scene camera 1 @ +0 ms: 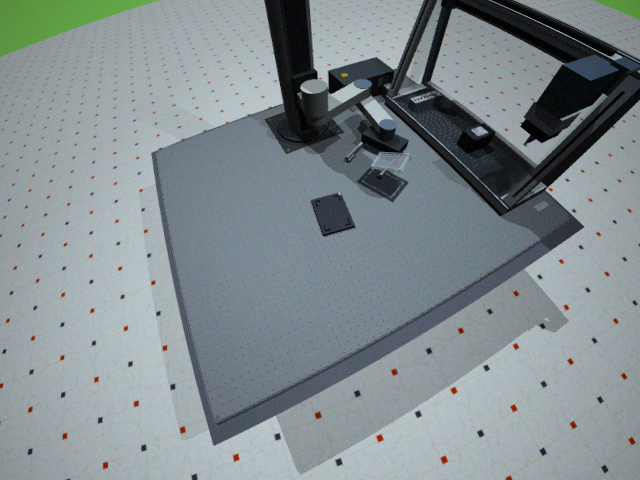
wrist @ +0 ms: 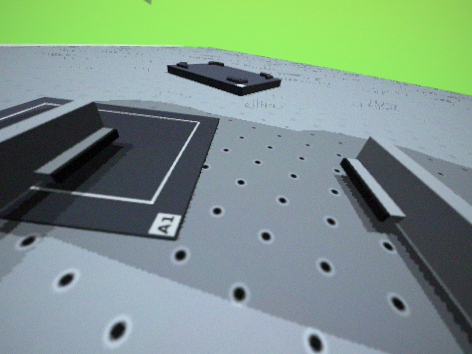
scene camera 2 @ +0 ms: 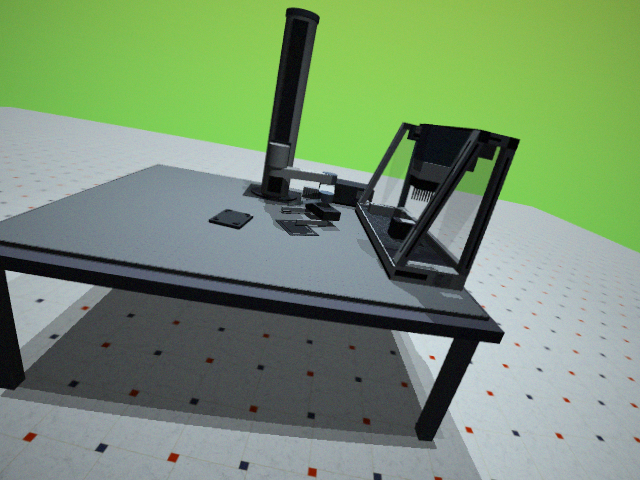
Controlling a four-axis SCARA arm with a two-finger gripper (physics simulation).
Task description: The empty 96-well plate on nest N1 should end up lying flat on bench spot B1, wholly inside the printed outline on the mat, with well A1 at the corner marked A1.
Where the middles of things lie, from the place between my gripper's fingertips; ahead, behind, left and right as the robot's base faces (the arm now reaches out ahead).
The dark flat mat (scene camera 1: pixel 387 184) lies 9 cm ahead of my hand, 4 cm to the left of it and 2 cm below it. From my hand the other things lie so: pipetting head (scene camera 1: pixel 539 123): 42 cm to the left, 33 cm ahead, 32 cm above.
